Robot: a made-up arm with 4 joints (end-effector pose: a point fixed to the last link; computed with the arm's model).
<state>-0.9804 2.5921 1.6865 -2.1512</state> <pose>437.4 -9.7 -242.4 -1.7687 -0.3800 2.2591</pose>
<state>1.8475 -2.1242 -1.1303 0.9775</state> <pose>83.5 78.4 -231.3 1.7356 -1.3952 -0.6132</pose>
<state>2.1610 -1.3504 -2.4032 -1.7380</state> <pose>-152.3 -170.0 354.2 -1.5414 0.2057 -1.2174</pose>
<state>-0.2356 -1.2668 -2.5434 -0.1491</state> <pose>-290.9 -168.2 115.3 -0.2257 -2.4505 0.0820</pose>
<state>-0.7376 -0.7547 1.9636 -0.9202</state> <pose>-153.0 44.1 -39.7 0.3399 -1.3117 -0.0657</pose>
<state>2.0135 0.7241 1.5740 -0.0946</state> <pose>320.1 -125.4 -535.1 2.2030 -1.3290 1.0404</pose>
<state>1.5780 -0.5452 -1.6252 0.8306</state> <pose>141.9 -34.9 -328.7 -2.1559 1.3312 1.6909</pose>
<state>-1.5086 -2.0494 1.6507 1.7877</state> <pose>200.3 -315.7 655.4 -1.1154 1.4505 -0.7280</pose>
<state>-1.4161 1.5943 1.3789 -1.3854</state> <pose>114.5 -141.6 -316.3 -1.1256 -1.5177 1.0848</pose>
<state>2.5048 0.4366 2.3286 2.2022</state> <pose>172.6 -530.9 -849.5 0.7771 -0.6250 -0.4070</pose>
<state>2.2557 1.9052 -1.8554 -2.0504</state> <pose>-439.5 20.6 -666.1 1.0547 2.1392 1.3335</pose>
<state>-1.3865 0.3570 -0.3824 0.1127</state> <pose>-281.7 196.1 -261.4 -0.0764 0.0993 -1.3834</pose>
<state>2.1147 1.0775 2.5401 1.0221</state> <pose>10.3 154.2 -962.8 2.0967 -0.8332 -1.0882</pose>
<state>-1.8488 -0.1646 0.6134 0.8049</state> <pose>-7.0 515.1 132.8 -0.9638 0.4446 -1.8828</pose>
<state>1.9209 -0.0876 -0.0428 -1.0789</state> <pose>135.4 -317.3 -459.7 0.5950 1.0847 1.6374</pose>
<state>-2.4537 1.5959 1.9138 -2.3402</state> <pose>195.1 -369.0 -460.0 -0.8871 0.0623 0.7908</pose>
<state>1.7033 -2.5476 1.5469 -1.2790</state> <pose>-65.5 95.7 -27.4 0.1243 1.4542 0.7660</pose>
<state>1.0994 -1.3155 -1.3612 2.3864</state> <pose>-342.3 162.8 -234.6 0.9360 -0.4909 -2.0633</pose>
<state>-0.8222 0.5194 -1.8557 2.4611</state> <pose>398.0 157.3 -396.3 -1.4575 1.1872 1.0537</pose>
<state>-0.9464 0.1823 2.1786 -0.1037</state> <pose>-416.1 175.7 -385.2 -1.0397 -2.1422 -0.3364</pose>
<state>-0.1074 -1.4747 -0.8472 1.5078</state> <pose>242.3 51.1 -190.4 -0.6204 1.7901 1.6037</pose>
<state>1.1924 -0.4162 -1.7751 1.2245</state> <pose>28.9 8.3 -433.3 -1.9391 1.4076 1.9605</pose>
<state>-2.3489 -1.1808 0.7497 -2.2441</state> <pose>441.9 -98.9 -10.7 -1.3244 2.4164 1.4489</pose>
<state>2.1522 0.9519 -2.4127 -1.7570</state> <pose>-21.1 -383.0 -598.9 -0.2305 1.5883 0.3924</pose>
